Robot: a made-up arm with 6 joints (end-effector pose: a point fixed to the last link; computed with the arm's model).
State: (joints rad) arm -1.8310 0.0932 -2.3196 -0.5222 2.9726 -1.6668
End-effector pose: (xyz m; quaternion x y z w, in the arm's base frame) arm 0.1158 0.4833 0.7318 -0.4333 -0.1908 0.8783 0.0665
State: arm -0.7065 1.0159 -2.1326 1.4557 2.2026 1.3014
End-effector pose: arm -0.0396 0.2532 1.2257 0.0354 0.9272 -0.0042 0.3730
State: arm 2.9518 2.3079 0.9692 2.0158 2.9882 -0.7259
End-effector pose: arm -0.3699 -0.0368 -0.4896 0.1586 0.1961 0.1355 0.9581
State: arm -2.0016 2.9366 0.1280 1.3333 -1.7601 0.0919
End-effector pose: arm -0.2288 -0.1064 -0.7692 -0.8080 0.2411 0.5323 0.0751
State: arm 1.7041 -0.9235 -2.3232 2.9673 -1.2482 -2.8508
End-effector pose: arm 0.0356 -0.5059 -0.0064 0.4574 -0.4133 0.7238 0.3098
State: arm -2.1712 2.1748 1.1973 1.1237 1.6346 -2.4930
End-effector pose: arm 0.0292 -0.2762 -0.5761 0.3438 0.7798 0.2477 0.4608
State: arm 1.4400 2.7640 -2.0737 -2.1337 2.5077 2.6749
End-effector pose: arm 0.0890 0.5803 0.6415 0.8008 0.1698 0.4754 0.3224
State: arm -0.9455 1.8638 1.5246 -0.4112 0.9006 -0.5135
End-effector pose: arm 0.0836 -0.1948 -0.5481 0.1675 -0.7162 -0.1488 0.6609
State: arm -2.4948 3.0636 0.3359 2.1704 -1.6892 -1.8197
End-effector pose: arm 0.1201 0.2442 -0.7453 -0.3863 0.0482 -0.2829 0.8766
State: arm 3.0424 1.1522 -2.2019 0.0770 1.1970 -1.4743
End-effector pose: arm 0.2229 -0.0623 1.3803 -0.1325 0.2470 0.6789 0.6786
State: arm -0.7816 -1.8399 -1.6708 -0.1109 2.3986 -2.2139
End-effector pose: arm -0.2740 0.2904 -0.3013 0.5967 -0.4691 -0.6282 0.1711
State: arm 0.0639 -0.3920 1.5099 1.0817 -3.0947 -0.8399
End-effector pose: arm 0.3762 0.0785 1.3692 0.8454 -0.3960 -0.1171 0.3388
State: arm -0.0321 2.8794 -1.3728 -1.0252 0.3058 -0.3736
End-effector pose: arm 1.1536 -0.0217 0.1326 -0.1470 0.6449 -0.6877 0.2993
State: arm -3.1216 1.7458 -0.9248 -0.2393 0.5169 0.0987
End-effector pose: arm -1.3399 -0.0093 1.1454 -0.7990 0.1533 0.5590 0.1602
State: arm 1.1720 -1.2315 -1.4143 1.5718 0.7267 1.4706
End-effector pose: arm -0.5568 -0.8769 -0.1007 -0.8191 -0.3268 0.1980 0.4279
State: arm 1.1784 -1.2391 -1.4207 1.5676 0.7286 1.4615
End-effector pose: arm -0.5473 -0.8710 -0.1111 -0.8122 -0.3354 0.1972 0.4348
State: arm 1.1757 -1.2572 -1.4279 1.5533 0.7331 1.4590
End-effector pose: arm -0.5429 -0.8534 -0.1314 -0.8041 -0.3421 0.1945 0.4457
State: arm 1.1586 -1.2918 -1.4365 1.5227 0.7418 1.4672
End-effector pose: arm -0.5454 -0.8169 -0.1665 -0.7942 -0.3463 0.1884 0.4624
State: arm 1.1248 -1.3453 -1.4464 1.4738 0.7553 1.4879
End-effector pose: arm -0.5530 -0.7578 -0.2169 -0.7825 -0.3480 0.1781 0.4847
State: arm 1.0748 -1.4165 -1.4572 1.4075 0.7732 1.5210
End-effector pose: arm -0.5600 -0.6760 -0.2789 -0.7694 -0.3484 0.1629 0.5100
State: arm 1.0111 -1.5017 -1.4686 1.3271 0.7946 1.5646
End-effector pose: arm -0.5592 -0.5751 -0.3462 -0.7561 -0.3488 0.1429 0.5350
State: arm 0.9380 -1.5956 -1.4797 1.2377 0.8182 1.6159
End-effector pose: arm -0.5442 -0.4628 -0.4120 -0.7441 -0.3505 0.1187 0.5563
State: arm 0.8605 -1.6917 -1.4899 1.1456 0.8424 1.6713
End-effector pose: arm -0.5124 -0.3498 -0.4700 -0.7352 -0.3534 0.0919 0.5711
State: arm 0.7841 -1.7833 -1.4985 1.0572 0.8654 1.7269
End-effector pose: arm -0.4665 -0.2467 -0.5166 -0.7306 -0.3567 0.0645 0.5786
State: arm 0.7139 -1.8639 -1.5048 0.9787 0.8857 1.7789
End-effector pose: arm -0.4142 -0.1620 -0.5504 -0.7306 -0.3588 0.0390 0.5797
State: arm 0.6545 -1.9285 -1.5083 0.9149 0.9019 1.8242
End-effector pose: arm -0.3653 -0.0996 -0.5728 -0.7341 -0.3587 0.0178 0.5763
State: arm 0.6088 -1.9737 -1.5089 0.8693 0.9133 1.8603
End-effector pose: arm -0.3284 -0.0592 -0.5863 -0.7398 -0.3555 0.0024 0.5713
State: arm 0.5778 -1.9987 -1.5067 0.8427 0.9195 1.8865
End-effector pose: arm -0.3086 -0.0381 -0.5935 -0.7464 -0.3492 -0.0064 0.5665
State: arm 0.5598 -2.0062 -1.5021 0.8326 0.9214 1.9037
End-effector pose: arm -0.3059 -0.0316 -0.5965 -0.7530 -0.3404 -0.0093 0.5631
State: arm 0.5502 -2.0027 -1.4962 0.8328 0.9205 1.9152
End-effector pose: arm -0.3143 -0.0336 -0.5970 -0.7594 -0.3302 -0.0084 0.5605
